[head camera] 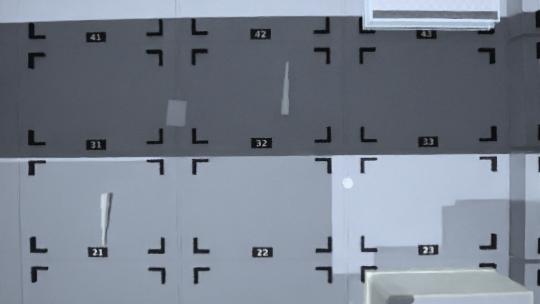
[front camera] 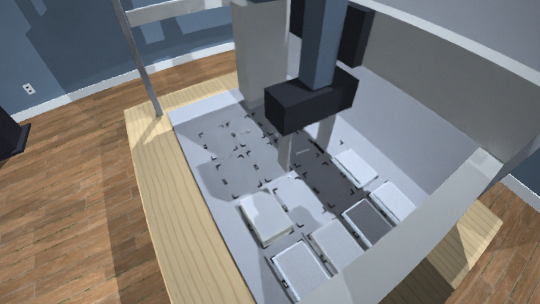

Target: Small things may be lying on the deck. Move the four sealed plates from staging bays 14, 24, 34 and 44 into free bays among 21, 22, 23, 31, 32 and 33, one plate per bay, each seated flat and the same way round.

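Places are measured from the robot's base along level axes (x ahead, y left, z up), in millimetres.
Where they show: gripper, between the fingertips: [front camera: 302,157]; robot's base, origin of its link: [front camera: 200,135].
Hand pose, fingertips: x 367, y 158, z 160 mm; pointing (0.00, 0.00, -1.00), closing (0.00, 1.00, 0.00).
Observation:
Each offset is from my fingertips to the centre of the thing. "spot": to the spot under its first point.
Four flat sealed plates stand in a row in the staging bays in the front view: 14 [front camera: 301,270], 24 [front camera: 337,243], 34 [front camera: 370,223] and 44 @[dy +206, dx +189, dz -138 mm] [front camera: 393,201]. The plate in 34 lies in shadow. My gripper [front camera: 303,159] hangs over the deck with its jaws apart and no plate between them; it does not show in the head view. Bays 21, 22, 23, 31, 32 and 33 hold no plate. A thin tapered piece @[dy -20, dx -293, dz -157 mm] [head camera: 105,217] lies in bay 21, and another @[dy +106, dx -115, dz -157 mm] [head camera: 285,90] [front camera: 302,151] lies in bay 32.
A small square @[spot: dy +83, dx -222, dz -159 mm] [head camera: 176,113] lies between bays 31 and 32. A white disc @[dy +13, dx -55, dz -158 mm] [head camera: 347,183] lies between 22 and 23. Another flat plate @[dy +206, dx +25, dz -152 mm] [front camera: 356,167] [head camera: 432,7] stands at bay 43. A tall pale block @[dy -115, dx +25, dz -139 mm] [front camera: 265,217] [head camera: 450,287] stands at bay 13, bordering 23.

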